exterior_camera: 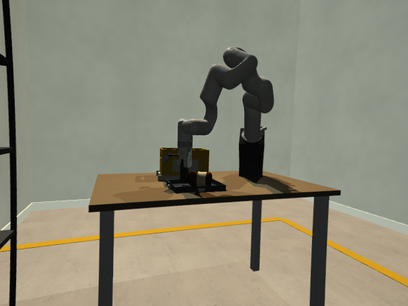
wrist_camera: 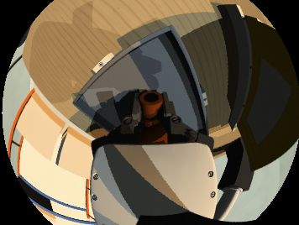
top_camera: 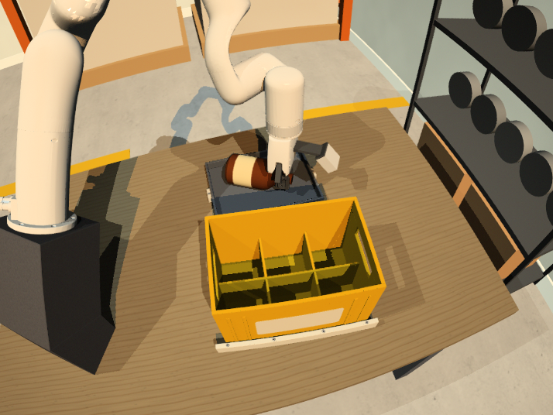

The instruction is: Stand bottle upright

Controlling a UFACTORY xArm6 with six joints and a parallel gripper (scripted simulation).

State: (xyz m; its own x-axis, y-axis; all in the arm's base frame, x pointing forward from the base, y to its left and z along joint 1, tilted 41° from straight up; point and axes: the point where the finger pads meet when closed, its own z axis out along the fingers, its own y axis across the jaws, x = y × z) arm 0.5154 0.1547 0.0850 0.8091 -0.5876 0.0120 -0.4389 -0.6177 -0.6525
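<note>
The brown bottle is 50 mm behind my hand and 30 mm to the left of it. The rest, counted from my hand: dark grey tray (50 mm behind, 20 mm to the left, 30 mm below); yellow crate (60 mm behind, 270 mm to the right, 40 mm above).
</note>
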